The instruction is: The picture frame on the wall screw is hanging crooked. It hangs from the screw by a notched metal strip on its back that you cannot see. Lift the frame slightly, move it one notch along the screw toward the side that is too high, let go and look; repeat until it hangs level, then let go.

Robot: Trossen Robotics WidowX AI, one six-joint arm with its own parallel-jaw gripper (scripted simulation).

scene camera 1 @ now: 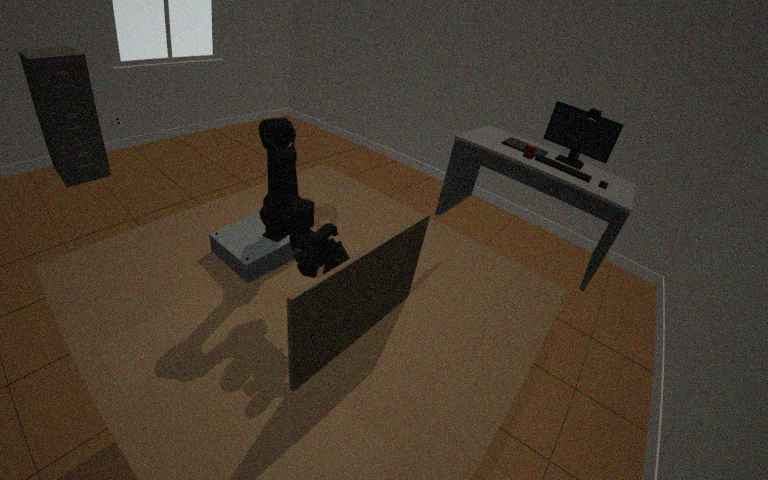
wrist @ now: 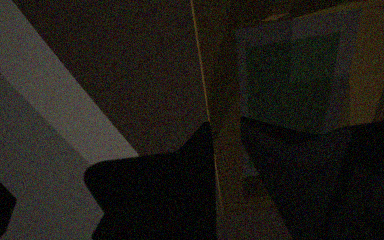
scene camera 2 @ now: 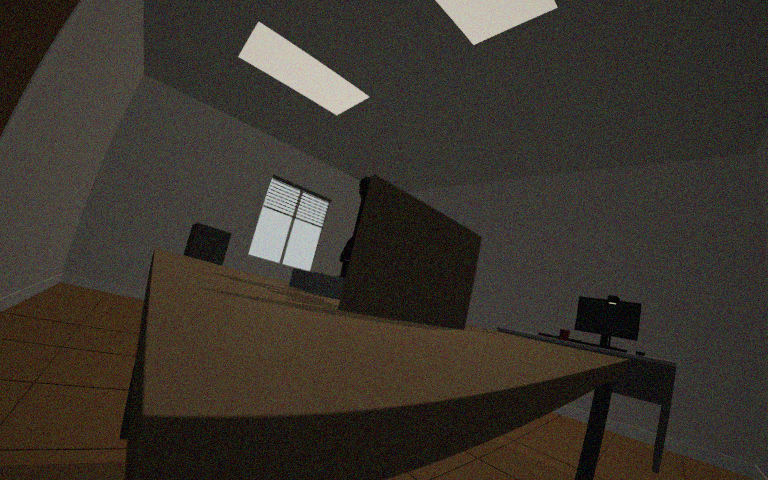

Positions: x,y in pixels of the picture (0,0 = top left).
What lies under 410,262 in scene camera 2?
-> A wall panel.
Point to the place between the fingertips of the gripper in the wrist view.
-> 223,125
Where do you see a wall panel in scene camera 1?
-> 325,316
